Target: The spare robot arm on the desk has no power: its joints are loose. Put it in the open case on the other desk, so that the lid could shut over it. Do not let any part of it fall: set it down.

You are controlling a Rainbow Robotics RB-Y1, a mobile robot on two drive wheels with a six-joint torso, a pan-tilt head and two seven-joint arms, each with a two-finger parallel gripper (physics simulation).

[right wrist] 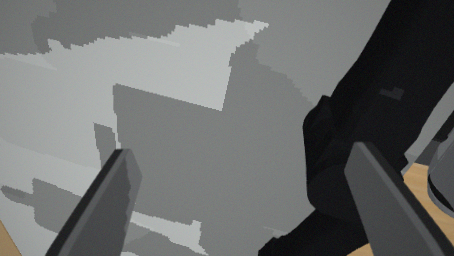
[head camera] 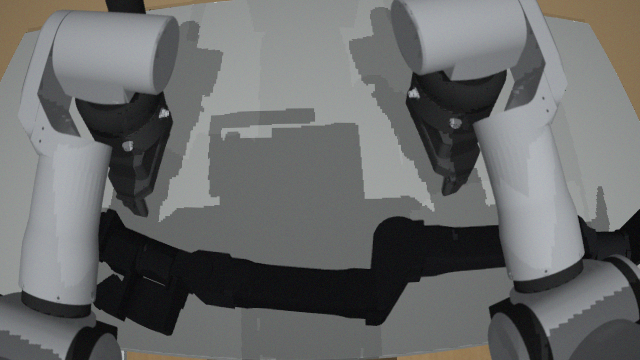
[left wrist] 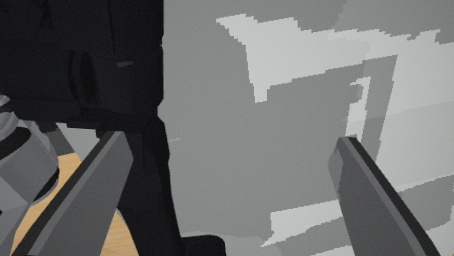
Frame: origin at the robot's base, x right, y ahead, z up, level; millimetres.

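Seen in the pictures: left gripper, fingertip midpoint: (head camera: pixel 151 173) (left wrist: pixel 230 148); right gripper, fingertip midpoint: (right wrist: pixel 241 160) (head camera: pixel 433 152).
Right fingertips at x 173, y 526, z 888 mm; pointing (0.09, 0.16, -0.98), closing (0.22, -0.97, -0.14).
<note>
A point is followed by its place in that frame.
The black spare arm (head camera: pixel 310 292) (left wrist: pixel 145 180) (right wrist: pixel 380 100) lies stretched across the near part of the grey desk (head camera: pixel 300 65) @[y 840, x 19, z 722 mm], its clawed, blocky end at the left and a raised elbow right of the middle. My left gripper (head camera: pixel 140 207) (left wrist: pixel 230 148) @[y 521, x -183, z 881 mm] is open and empty, just beyond the blocky end; one finger overlaps the spare arm in the left wrist view. My right gripper (head camera: pixel 450 187) (right wrist: pixel 241 160) @[y 526, x 173, z 888 mm] is open and empty, beyond the section right of the elbow; one finger overlaps the elbow area in the right wrist view. My forearms hide parts of the spare arm. The case does not show.
The desk's near edge runs along the bottom of the head view, with wooden floor (left wrist: pixel 120 235) @[y -420, x 1073, z 2 mm] (right wrist: pixel 417 185) @[y -433, x -452, z 2 mm] below. Shadows of my arms fall on the desk. Grey parts of my own body (left wrist: pixel 37 165) @[y 71, x 4, z 561 mm] (right wrist: pixel 445 175) @[y 71, x -15, z 554 mm] show close to the desk edge in both wrist views.
</note>
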